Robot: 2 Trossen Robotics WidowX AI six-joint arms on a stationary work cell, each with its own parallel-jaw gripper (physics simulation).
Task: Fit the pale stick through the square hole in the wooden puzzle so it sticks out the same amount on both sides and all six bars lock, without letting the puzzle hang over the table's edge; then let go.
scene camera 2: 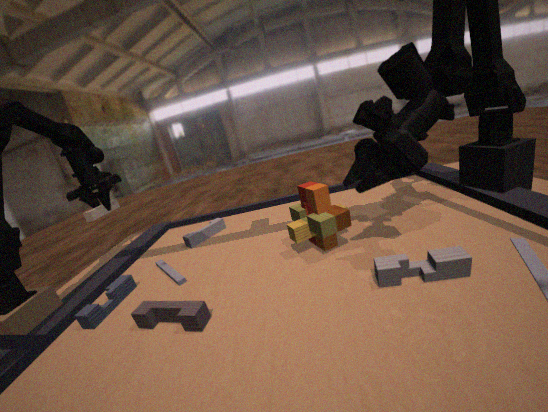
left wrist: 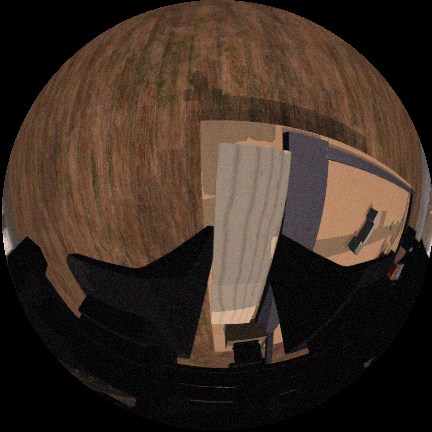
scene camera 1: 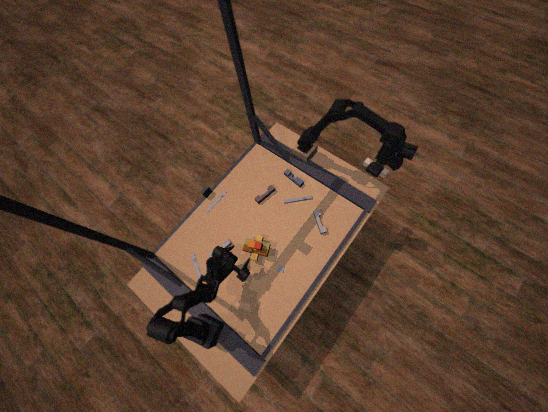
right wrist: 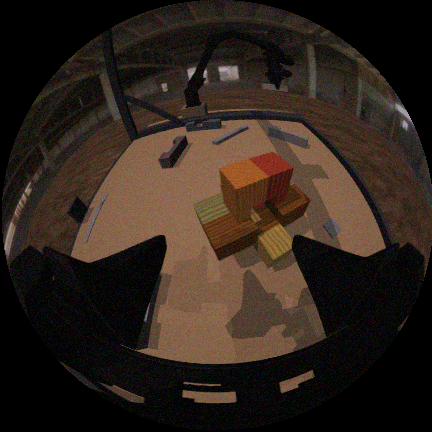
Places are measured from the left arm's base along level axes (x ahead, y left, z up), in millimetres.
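Pixels of known places: left gripper, fingertip midpoint: [scene camera 2: 106,211] [left wrist: 238,233] [right wrist: 276,88]; right gripper, fingertip midpoint: [scene camera 2: 350,187] [scene camera 1: 241,252] [right wrist: 231,242]; left arm's base at its link origin: [scene camera 2: 12,304] [left wrist: 244,344] [scene camera 1: 305,146] [right wrist: 193,104]; right arm's base at its link origin: [scene camera 2: 495,142] [left wrist: 412,241] [scene camera 1: 203,331].
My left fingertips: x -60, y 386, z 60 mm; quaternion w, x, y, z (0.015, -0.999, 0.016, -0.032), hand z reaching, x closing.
For each thing: its middle in the pictures, then the offset to it from my left fingertips.
- pale stick at the middle of its body: [left wrist: 237,254] [scene camera 2: 102,209] [right wrist: 274,86] [scene camera 1: 375,167] 1 mm back, 9 mm right, 10 mm up
- light grey notched bar at the middle of its body: [right wrist: 138,309] [scene camera 2: 420,266] 769 mm ahead, 389 mm right, 110 mm down
- dark brown bar at the middle of its body: [scene camera 2: 170,315] [right wrist: 174,150] [scene camera 1: 265,194] 399 mm ahead, 401 mm right, 110 mm down
- blue-grey bar at the middle of its body: [scene camera 2: 108,299] [right wrist: 202,124] [scene camera 1: 293,177] 229 mm ahead, 337 mm right, 110 mm down
- grey bar at the middle of its body: [left wrist: 364,230] [scene camera 2: 205,231] [right wrist: 287,135] [scene camera 1: 319,221] 350 mm ahead, 79 mm right, 110 mm down
The wooden puzzle [scene camera 1: 257,246] [scene camera 2: 320,220] [right wrist: 245,190], of orange, red, brown, green and yellow bars, stands on the table, well inside its edges. Its square hole cannot be made out clearly. The pale stick [scene camera 1: 368,162] [scene camera 2: 95,215] [left wrist: 247,200] is held crosswise in my left gripper [scene camera 1: 376,168] [scene camera 2: 102,204] [left wrist: 238,233], raised over the table's end at the right of scene camera 1, far from the puzzle. My right gripper [scene camera 1: 238,255] [scene camera 2: 354,185] [right wrist: 231,242] is open and empty, beside the puzzle, its fingers pointing towards it in the right wrist view.
A light grey notched bar [scene camera 2: 450,262] lies near the puzzle and right gripper. A dark brown bar [scene camera 1: 265,194] [scene camera 2: 170,313], a blue-grey bar [scene camera 1: 293,178] [scene camera 2: 107,300], a grey bar [scene camera 1: 320,222] [scene camera 2: 205,232] and thin strips [scene camera 1: 298,199] [scene camera 1: 217,201] lie about. Dark rails [scene camera 1: 320,175] border the table.
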